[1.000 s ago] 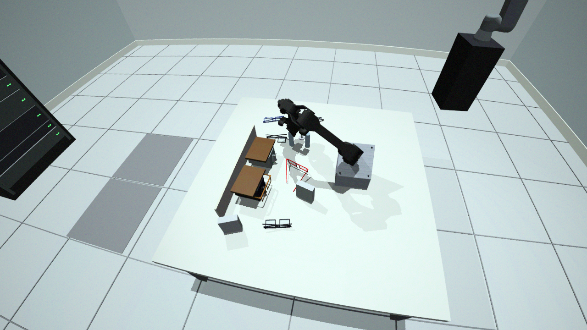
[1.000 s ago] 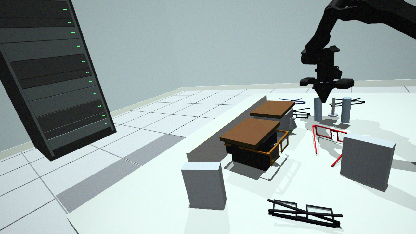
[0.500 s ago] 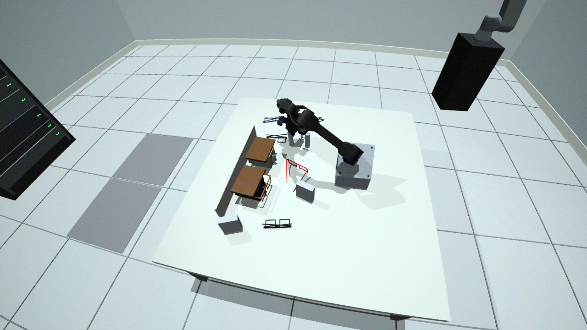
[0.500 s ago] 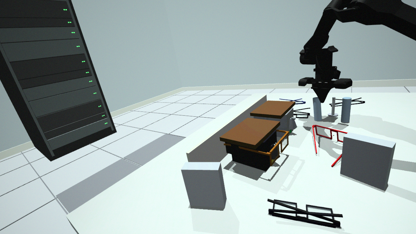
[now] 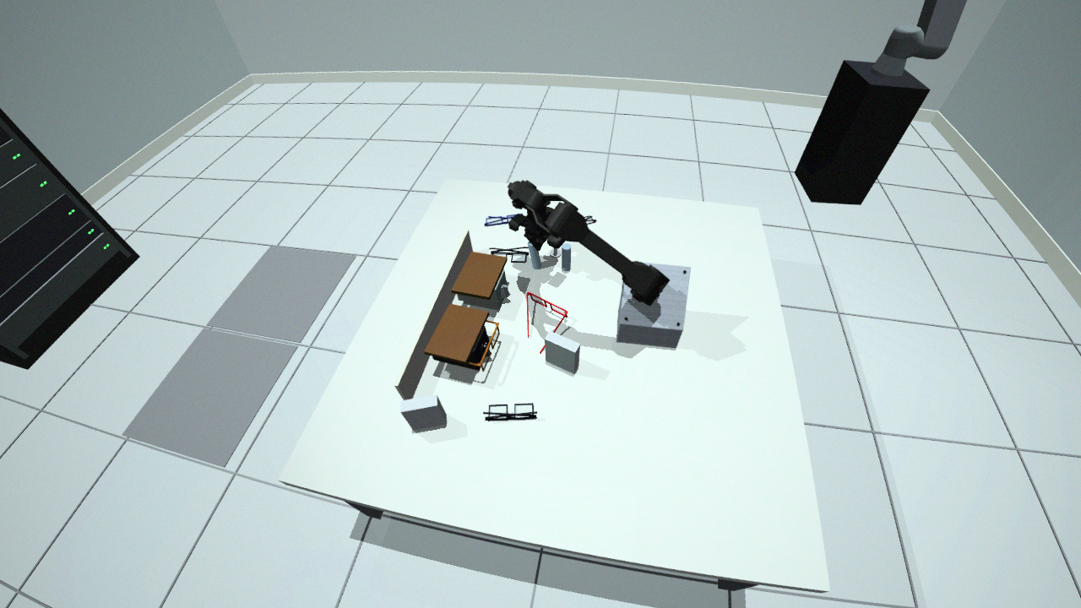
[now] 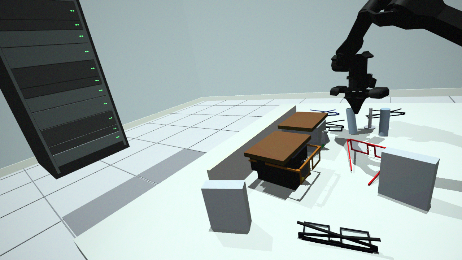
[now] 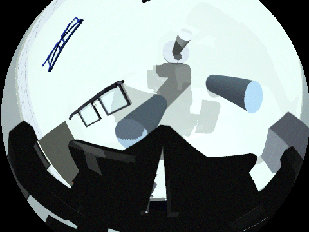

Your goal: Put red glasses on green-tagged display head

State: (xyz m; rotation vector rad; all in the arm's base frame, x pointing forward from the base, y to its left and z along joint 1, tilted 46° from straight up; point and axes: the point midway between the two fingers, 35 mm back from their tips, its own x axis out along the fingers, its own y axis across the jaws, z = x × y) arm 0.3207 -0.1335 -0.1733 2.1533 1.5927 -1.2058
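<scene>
Now: the grey post 7 cm to the right of my gripper tip, 6 cm below it and 5 cm behind it. Also, from my gripper tip: black head 36 cm to the left, 17 cm ahead, 3 cm below; then light grey head 14 cm to the left, 14 cm ahead, 3 cm below; then low wall 28 cm ahead, 23 cm to the left, 3 cm below.
</scene>
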